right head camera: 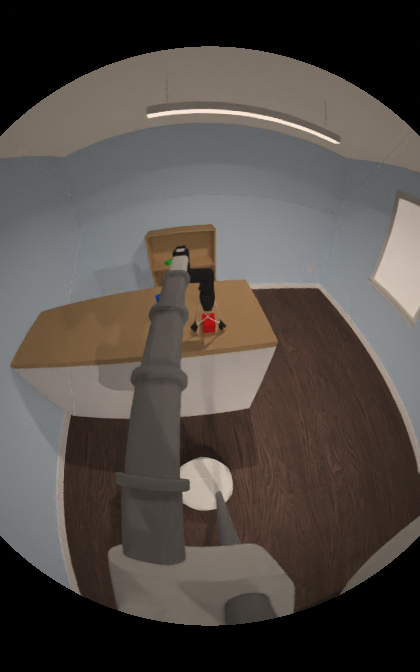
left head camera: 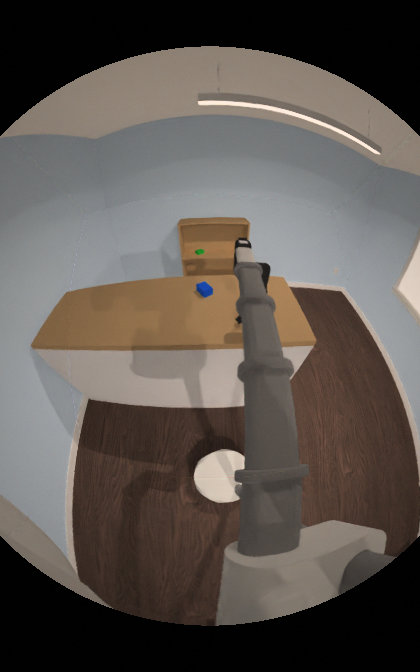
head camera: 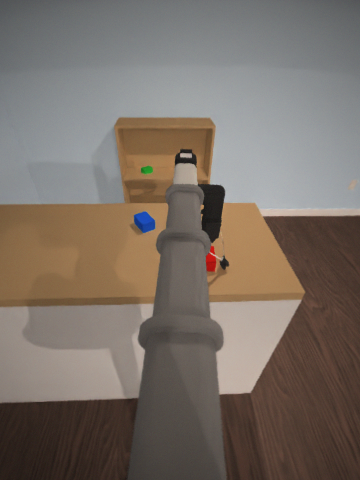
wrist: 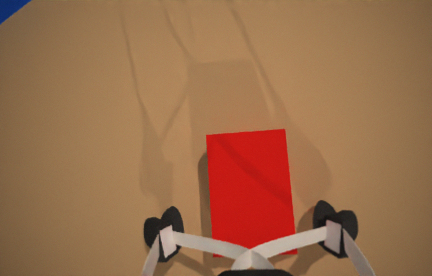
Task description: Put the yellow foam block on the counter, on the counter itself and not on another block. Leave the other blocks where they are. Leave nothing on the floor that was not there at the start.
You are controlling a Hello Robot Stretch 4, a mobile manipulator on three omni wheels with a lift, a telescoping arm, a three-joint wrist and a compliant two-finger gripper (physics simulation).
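Places are measured from the robot's base along level axes (x ahead, y left, z up), in millimetres.
Where they show: gripper, fingertip midpoint: (wrist: 246,221).
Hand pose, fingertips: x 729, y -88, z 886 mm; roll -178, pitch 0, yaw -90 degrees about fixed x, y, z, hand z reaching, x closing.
Observation:
Things, the pixels of their top centre, and the offset from my fingertips. Level surfaces: height alone.
- red block, top centre: (wrist: 249,192) (head camera: 206,253) dx +29, dy -3, dz +42 mm
- counter, surface height: dz -3 mm
- blue block, top centre: (head camera: 144,217) dx +253, dy +260, dz +42 mm
- green block, top centre: (head camera: 146,167) dx +1532, dy +443, dz -256 mm
- wooden shelf, surface height: dz +147 mm
A yellow foam block does not show in any view. A red block (head camera: 211,261) (right head camera: 208,328) (wrist: 250,185) is at the right part of the counter (head camera: 75,250) (left head camera: 100,320) (right head camera: 75,340) (wrist: 75,125). It looks to rest on the counter top, with a narrow shadow along its left side. My gripper (right head camera: 208,326) (wrist: 246,221) is open over the near end of the red block. In the wrist view one fingertip stands on each side, with a gap to the block. In the head view the arm hides the left fingertip.
A blue block (head camera: 144,221) (left head camera: 204,289) (right head camera: 158,298) (wrist: 10,9) lies left of the arm on the counter. A green block (head camera: 146,170) (left head camera: 199,252) (right head camera: 168,262) is in the wooden shelf (head camera: 165,122) (left head camera: 214,221) (right head camera: 181,230) behind. A white disc (left head camera: 215,475) (right head camera: 200,495) is at floor level.

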